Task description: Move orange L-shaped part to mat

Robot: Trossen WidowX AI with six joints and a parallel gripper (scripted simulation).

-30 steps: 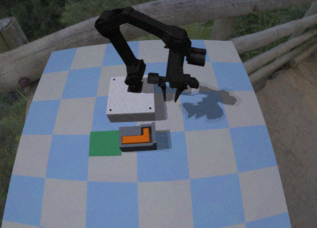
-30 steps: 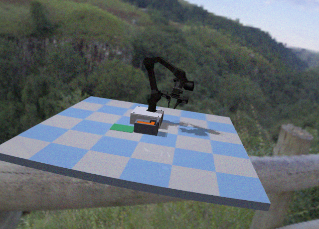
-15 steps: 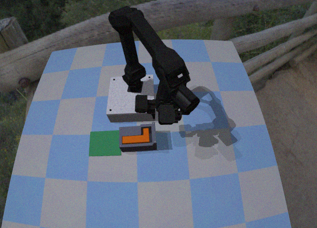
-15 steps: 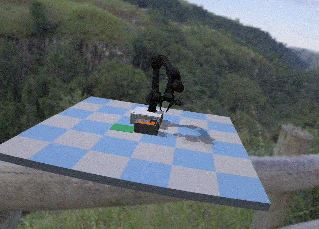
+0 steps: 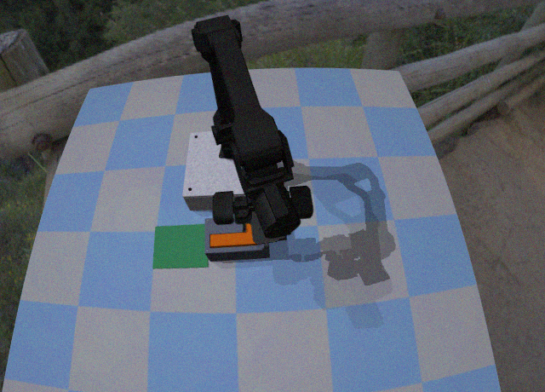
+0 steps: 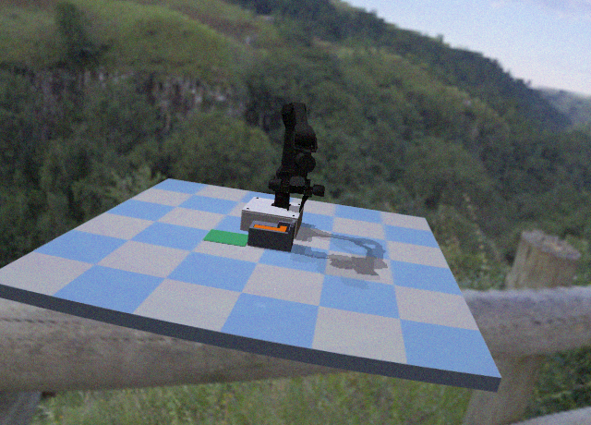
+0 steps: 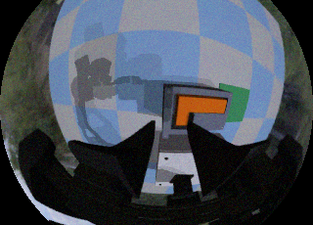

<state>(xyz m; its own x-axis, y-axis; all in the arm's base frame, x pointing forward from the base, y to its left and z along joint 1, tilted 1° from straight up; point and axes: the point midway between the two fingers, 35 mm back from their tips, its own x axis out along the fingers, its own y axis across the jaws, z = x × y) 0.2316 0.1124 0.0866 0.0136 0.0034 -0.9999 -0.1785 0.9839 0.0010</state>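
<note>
Right now my gripper tip is 80 mm above the orange L-shaped part and 60 mm to the left of it. Also, from my gripper tip: green mat: 220 mm to the right, 150 mm below, 30 mm ahead.
</note>
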